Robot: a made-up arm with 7 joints.
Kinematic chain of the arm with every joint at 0, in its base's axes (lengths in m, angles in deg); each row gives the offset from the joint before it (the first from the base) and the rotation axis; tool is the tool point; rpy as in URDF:
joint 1: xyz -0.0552 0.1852 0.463 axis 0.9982 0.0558 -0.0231
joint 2: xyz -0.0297 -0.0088 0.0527 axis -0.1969 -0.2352 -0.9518
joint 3: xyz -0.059 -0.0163 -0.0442 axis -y
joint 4: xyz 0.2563 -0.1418 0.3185 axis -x
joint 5: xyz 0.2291 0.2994 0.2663 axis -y
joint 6: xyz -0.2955 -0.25 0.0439 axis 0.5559 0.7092 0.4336
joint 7: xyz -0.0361 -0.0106 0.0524 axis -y
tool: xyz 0.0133 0.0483 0.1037 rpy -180 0 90
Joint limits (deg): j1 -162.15..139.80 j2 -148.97..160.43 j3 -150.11..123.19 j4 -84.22..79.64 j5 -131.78..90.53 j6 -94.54..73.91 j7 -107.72..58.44
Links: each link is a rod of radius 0.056 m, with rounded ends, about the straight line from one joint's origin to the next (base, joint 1, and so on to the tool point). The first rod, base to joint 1, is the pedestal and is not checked.
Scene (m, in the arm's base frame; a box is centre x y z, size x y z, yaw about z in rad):
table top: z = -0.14
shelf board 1: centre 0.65 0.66 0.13 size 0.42 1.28 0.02 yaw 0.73
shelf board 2: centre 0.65 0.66 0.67 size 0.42 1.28 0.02 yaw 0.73
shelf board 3: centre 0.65 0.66 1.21 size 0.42 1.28 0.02 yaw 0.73
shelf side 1: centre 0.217 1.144 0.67 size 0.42 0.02 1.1 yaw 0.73
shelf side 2: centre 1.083 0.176 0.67 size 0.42 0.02 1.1 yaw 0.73
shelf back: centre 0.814 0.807 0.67 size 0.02 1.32 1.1 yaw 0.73
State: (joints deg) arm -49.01 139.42 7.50 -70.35 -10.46 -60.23 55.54
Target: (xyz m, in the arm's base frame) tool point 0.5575 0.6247 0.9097
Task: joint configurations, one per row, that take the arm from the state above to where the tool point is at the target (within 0.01 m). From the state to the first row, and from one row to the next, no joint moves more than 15 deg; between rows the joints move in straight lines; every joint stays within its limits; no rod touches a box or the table.
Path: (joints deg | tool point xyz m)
1: -36.61 142.84 11.27 -55.46 -9.19 -61.66 55.33 | -0.1328 0.9211 0.4392
2: -24.21 146.27 15.04 -40.57 -7.93 -63.09 55.12 | 0.0079 0.8858 0.6321
3: -11.81 149.69 18.81 -25.68 -6.66 -64.53 54.91 | 0.1335 0.7661 0.7923
4: 0.59 153.11 22.58 -10.78 -5.39 -65.96 54.69 | 0.2314 0.5878 0.8895
5: 12.99 156.54 26.35 4.11 -4.13 -67.39 54.48 | 0.2927 0.3877 0.9097
6: 11.16 158.48 34.62 -1.71 -18.56 -61.22 50.92 | 0.4338 0.5028 0.9224
7: 9.34 160.43 42.89 -7.52 -33.00 -55.05 47.36 | 0.5575 0.6247 0.9097

